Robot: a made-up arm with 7 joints. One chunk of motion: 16 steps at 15 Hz.
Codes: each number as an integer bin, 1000 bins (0 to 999) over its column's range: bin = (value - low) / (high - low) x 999, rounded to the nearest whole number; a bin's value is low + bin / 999 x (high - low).
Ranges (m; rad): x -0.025..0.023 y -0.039..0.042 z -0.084..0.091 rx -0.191..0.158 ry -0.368..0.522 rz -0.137..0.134
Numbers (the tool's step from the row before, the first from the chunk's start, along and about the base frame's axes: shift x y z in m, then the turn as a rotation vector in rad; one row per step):
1: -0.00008 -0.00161 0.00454 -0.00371 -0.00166 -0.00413
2: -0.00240 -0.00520 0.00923 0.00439 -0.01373 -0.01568
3: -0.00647 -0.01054 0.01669 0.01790 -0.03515 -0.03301
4: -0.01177 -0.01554 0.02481 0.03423 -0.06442 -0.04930
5: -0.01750 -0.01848 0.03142 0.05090 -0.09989 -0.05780
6: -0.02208 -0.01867 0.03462 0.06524 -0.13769 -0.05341
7: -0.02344 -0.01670 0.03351 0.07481 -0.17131 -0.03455
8: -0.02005 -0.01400 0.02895 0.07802 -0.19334 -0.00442
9: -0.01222 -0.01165 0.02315 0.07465 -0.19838 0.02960
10: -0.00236 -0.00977 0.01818 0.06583 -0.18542 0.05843
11: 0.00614 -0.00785 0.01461 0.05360 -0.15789 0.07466
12: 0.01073 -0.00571 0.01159 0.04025 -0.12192 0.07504
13: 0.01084 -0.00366 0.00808 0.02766 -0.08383 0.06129
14: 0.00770 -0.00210 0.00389 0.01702 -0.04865 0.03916
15: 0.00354 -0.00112 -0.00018 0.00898 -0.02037 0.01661
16: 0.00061 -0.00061 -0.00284 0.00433 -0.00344 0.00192
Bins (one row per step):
1: 519 461 505 536 411 490
2: 470 417 532 559 398 447
3: 386 351 575 598 374 383
4: 275 289 621 645 341 323
5: 156 253 659 692 301 292
6: 61 251 677 733 259 308
7: 32 275 671 761 221 378
8: 103 308 645 770 196 489
9: 266 337 612 760 190 614
10: 471 361 583 735 205 720
11: 648 384 563 700 236 780
12: 744 411 546 662 276 782
13: 746 436 526 626 319 731
14: 681 455 502 595 358 649
15: 594 467 478 572 390 566
16: 533 473 463 559 409 512

